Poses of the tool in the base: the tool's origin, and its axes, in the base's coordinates. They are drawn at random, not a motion.
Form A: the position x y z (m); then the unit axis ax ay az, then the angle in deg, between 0 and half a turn.
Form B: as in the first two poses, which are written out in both.
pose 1, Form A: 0.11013, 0.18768, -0.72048, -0.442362, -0.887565, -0.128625, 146.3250
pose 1, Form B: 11.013, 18.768, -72.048, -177.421, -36.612, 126.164
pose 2, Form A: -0.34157, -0.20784, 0.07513, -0.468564, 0.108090, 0.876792, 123.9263
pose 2, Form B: -34.157, -20.784, 7.513, -20.653, 46.871, 108.422
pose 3, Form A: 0.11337, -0.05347, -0.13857, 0.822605, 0.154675, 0.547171, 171.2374
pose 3, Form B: 11.337, -5.347, -13.857, 143.240, -60.621, 43.283
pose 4, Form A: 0.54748, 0.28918, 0.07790, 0.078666, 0.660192, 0.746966, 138.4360
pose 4, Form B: 54.748, 28.918, 7.790, 76.044, 19.590, 141.509
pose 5, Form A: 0.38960, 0.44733, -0.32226, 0.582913, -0.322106, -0.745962, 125.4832
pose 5, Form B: 38.960, 44.733, -32.226, 70.713, 25.147, -92.751
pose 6, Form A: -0.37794, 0.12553, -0.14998, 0.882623, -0.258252, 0.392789, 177.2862
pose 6, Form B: -37.794, 12.553, -14.998, -166.877, -44.846, -38.053
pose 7, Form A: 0.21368, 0.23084, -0.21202, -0.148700, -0.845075, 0.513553, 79.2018
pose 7, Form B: 21.368, 23.084, -21.202, -51.153, -50.179, 71.300
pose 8, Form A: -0.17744, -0.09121, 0.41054, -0.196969, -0.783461, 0.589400, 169.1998
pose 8, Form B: -17.744, -9.121, 41.054, -107.138, 4.780, 155.304
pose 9, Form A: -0.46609, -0.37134, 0.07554, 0.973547, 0.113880, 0.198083, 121.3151
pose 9, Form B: -46.609, -37.134, 7.554, 117.982, -11.290, 20.144
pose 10, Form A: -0.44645, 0.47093, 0.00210, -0.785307, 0.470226, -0.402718, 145.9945
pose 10, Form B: -44.645, 47.093, 0.210, -124.125, -18.388, -71.636
